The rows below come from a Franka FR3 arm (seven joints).
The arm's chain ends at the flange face. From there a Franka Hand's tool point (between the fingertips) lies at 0.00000 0.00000 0.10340 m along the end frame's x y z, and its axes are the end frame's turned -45 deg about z.
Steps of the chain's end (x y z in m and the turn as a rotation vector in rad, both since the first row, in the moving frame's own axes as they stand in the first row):
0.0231, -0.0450, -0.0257, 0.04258, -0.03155, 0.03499
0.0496, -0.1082, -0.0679, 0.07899, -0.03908, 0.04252
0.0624, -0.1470, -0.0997, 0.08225, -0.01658, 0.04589
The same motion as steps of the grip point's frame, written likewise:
0.0491, -0.0209, -0.0258, 0.05242, 0.00780, 0.03499
0.1147, -0.0500, -0.0683, 0.08349, 0.02822, 0.04252
0.1530, -0.0669, -0.1001, 0.06988, 0.04644, 0.04589

